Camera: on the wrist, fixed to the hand. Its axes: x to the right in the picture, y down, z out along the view.
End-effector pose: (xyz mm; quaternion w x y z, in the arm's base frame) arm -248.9 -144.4 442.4 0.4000 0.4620 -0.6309 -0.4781
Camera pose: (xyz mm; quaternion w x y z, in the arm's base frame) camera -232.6 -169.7 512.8 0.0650 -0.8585 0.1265 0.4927
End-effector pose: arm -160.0 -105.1 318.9 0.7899 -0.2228 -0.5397 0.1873
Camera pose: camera -120.2 -45.7 291.6 0.7518 0.3112 -0.4336 -0.3873
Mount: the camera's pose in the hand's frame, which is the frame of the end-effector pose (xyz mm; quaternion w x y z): 24.7 62.3 -37.0 0.6860 0.1231 0.0912 -0.7113
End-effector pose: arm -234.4 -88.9 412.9 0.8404 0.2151 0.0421 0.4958
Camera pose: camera -283.2 -30.1 408.1 0.8988 0.1758 0.3195 -0.2432
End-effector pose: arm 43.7 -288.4 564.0 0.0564 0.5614 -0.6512 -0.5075
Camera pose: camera 16.5 -339.1 614.6 0.3320 -0.9016 0.1047 0.2569
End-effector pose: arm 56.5 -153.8 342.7 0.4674 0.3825 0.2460 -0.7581
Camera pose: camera 118.6 -167.2 300.0 0.2881 -0.2141 -0.3901 0.8479
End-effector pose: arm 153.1 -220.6 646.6 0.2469 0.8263 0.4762 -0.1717
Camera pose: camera 221.3 -208.6 679.3 0.0979 -0.2742 -0.9158 0.2767
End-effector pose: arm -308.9 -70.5 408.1 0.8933 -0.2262 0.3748 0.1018
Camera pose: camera -336.6 -33.3 347.2 0.6789 -0.3211 0.1902 -0.6323
